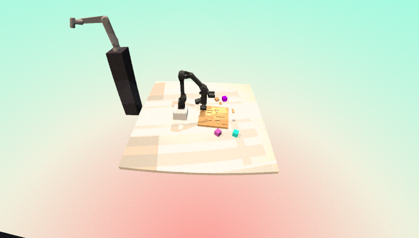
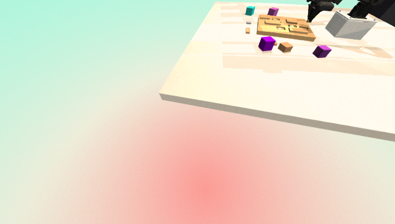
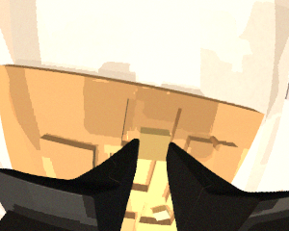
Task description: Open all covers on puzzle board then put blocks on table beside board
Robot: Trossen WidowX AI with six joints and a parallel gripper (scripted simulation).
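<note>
My gripper tip is now 10 mm short of the dark purple block, 260 mm to the right of it and 40 mm above it. Also, from my gripper tip: small grey piece 310 mm ahead, 90 mm to the right, 50 mm below; then magenta block 130 mm ahead, 280 mm to the right, 40 mm below; then small orange piece 320 mm ahead, 50 mm to the left, 50 mm below.
</note>
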